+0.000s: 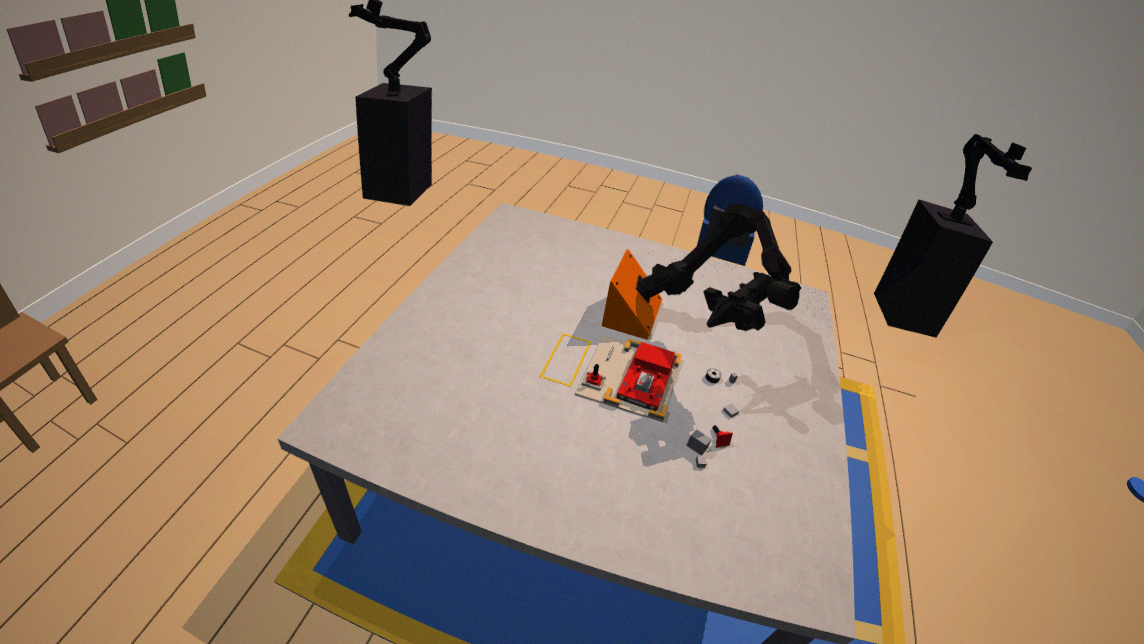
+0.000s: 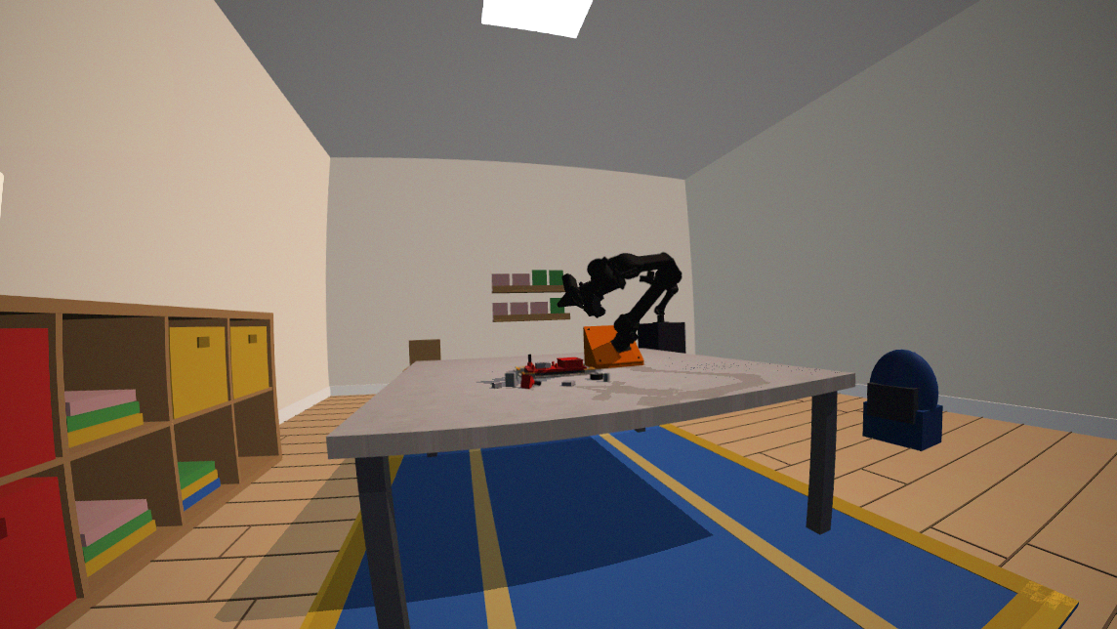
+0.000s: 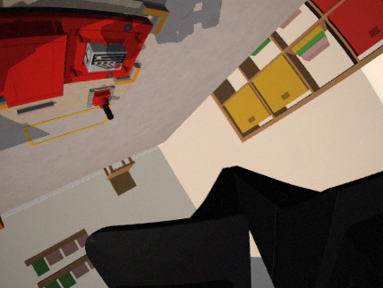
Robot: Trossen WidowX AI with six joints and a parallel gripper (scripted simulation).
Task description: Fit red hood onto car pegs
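The red hood is 190 mm below my gripper tip, 90 mm to the right of it and 80 mm behind it. Round my gripper tip: jig: 220 mm below, 130 mm to the right, 20 mm behind; then wheel: 220 mm below, 90 mm behind, 80 mm to the left.
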